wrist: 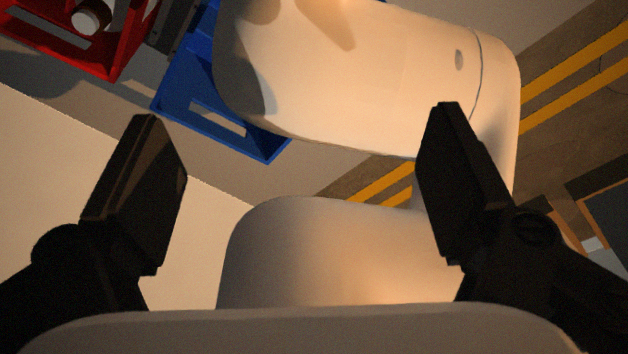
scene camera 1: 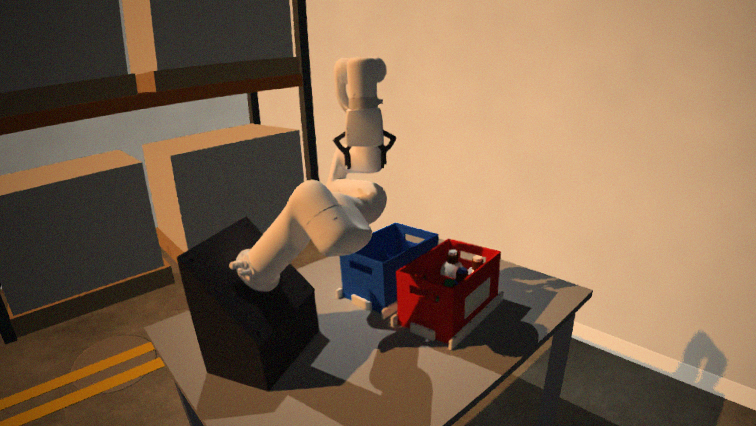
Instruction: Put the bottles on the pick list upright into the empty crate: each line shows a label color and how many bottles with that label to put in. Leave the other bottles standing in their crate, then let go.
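Frame: origin at the arm's base, x ahead, y left, z up, level; millimetres.
Seen in the pictures: gripper, between the fingertips: (wrist: 298, 140) (scene camera 1: 365, 167); arm's base, origin of its link: (scene camera 1: 257, 270).
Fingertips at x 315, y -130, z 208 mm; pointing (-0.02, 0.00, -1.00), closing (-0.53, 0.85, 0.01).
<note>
Offsets run from my fingertips to a thing's middle. "spot": to the spot under its first point. Level surfaces: height alone.
My gripper (scene camera 1: 366, 165) (wrist: 298, 140) is open and empty, high above the table and the crates. The red crate @[dx +96, dy -211, dz -360 mm] (scene camera 1: 424, 298) (wrist: 114, 70) stands on the table with several bottles in it. A bottle with a white cap and white label @[spot: dx +159, dy -182, dz -328 mm] (scene camera 1: 451, 267) stands upright in it, and another light-capped bottle @[dx +179, dy -259, dz -362 mm] (scene camera 1: 477, 260) is beside it. In the wrist view one white-capped bottle @[spot: dx +178, dy -171, dz -285 mm] (wrist: 86, 20) shows at the top left. The blue crate @[dx +135, dy +25, dz -360 mm] (scene camera 1: 361, 280) (wrist: 172, 95) stands beside the red one; no bottle shows in its visible part, and my arm hides some of it. The pick list's writing cannot be read.
My arm's black base (scene camera 1: 238, 317) stands on the table @[dz -448 mm] (scene camera 1: 338, 349), left of the crates. Light-coloured blocks @[spot: dx -12, dy +40, dz -428 mm] (scene camera 1: 361, 302) lie at the feet of the crates. A shelf rack (scene camera 1: 309, 105) with large boxes is at the left, and the wall (scene camera 1: 581, 132) is behind the table.
</note>
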